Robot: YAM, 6 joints.
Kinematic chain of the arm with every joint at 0, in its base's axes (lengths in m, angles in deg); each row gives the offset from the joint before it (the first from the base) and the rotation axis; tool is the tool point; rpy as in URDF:
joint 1: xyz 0 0 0.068 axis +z
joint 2: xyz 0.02 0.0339 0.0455 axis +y
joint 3: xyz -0.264 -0.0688 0 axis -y
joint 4: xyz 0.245 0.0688 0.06 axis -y
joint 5: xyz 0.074 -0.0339 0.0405 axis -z
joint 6: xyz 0.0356 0 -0.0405 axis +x
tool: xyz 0 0 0 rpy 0 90 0
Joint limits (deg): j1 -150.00..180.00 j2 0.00..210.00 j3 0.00..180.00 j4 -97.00..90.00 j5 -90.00..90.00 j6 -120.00..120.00
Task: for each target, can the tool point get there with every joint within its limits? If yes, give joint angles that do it. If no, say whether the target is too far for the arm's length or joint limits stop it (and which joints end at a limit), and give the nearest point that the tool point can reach.
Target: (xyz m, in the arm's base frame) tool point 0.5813 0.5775 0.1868
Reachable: no: too far | nearest point 0.4563 0.4533 0.1706 | short by 0.177 m
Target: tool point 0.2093 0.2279 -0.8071
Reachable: no: too far | nearest point 0.1870 0.2036 -0.3793 | short by 0.429 m
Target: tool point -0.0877 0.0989 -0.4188
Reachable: no: joint limits stop it (at a limit: joint 2) | nearest point -0.0979 0.1104 -0.3659 | short by 0.055 m
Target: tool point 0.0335 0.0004 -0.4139
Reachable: no: joint limits stop it (at a limit: joint 2) | nearest point 0.0757 0.0009 -0.3363 | short by 0.088 m
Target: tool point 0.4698 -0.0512 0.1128
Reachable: yes | joints -2.49 134.11 95.21 -25.66 59.66 -95.25
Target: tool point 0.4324 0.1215 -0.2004
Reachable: yes | joints 19.33 181.68 105.37 16.57 53.13 29.59
